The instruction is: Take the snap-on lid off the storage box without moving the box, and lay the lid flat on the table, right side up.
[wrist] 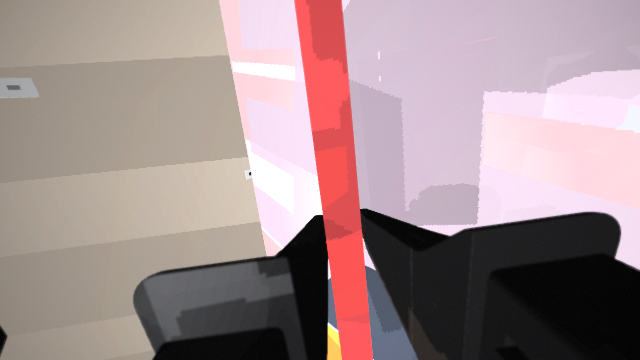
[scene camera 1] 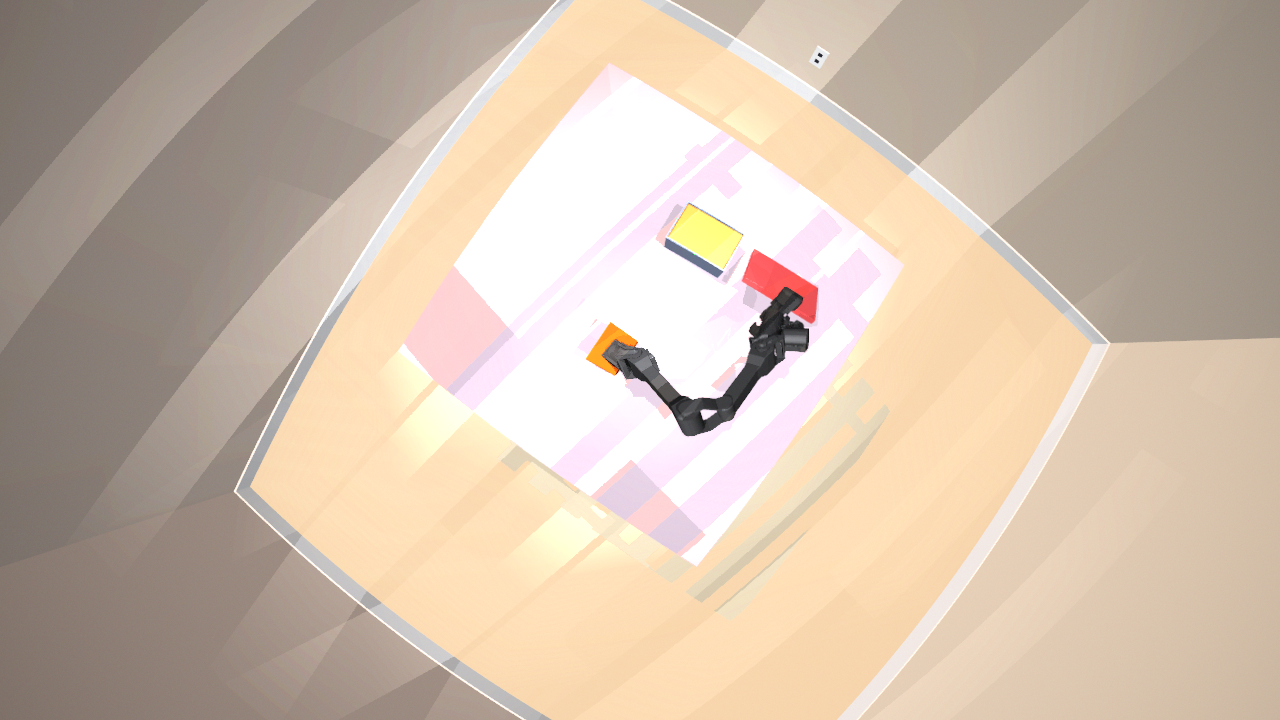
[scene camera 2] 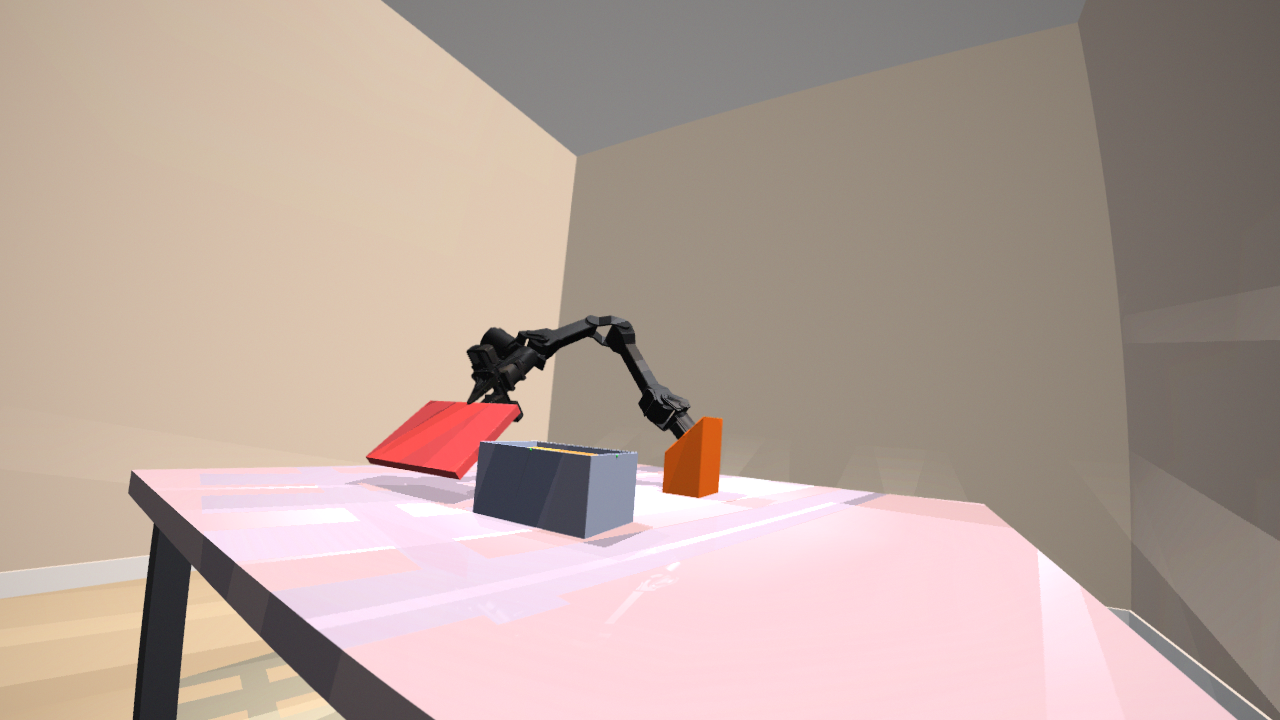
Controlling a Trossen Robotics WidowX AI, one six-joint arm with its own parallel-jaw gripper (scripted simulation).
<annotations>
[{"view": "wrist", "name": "my gripper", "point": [341,220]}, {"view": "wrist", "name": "red lid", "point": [322,37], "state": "held by my gripper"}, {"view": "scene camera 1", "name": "my gripper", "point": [779,299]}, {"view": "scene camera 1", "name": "red lid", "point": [763,274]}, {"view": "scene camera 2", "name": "my gripper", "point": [470,408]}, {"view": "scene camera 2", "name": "red lid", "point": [442,439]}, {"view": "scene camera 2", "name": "grey-blue storage box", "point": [581,492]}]
</annotations>
